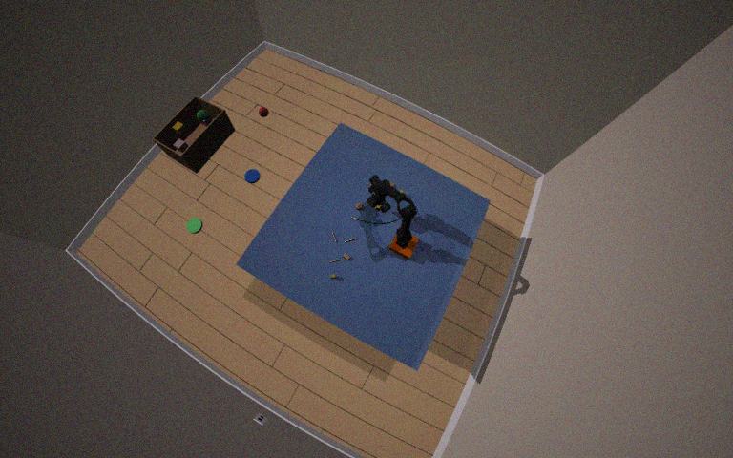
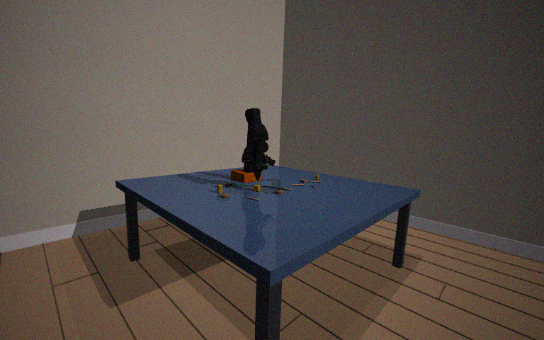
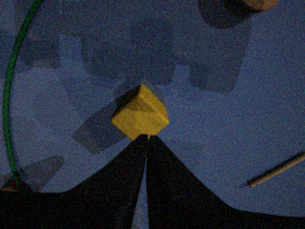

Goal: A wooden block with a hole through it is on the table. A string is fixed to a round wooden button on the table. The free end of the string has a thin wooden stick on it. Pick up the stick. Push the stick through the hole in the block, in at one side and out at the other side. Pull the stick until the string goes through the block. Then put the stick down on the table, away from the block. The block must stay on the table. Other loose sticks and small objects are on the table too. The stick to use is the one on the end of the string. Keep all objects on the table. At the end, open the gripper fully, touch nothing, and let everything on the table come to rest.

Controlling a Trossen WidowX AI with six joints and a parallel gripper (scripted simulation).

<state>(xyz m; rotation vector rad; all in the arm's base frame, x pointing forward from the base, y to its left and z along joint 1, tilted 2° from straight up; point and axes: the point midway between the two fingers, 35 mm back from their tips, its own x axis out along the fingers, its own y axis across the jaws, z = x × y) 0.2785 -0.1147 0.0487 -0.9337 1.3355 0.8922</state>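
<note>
My gripper tip is now 40 mm above the yellow wooden block and 10 mm past it. Also, from my gripper tip: thin wooden stick 150 mm to the left, 60 mm below, 40 mm ahead; yellow cylinder 190 mm to the right, 70 mm behind, 40 mm below.
</note>
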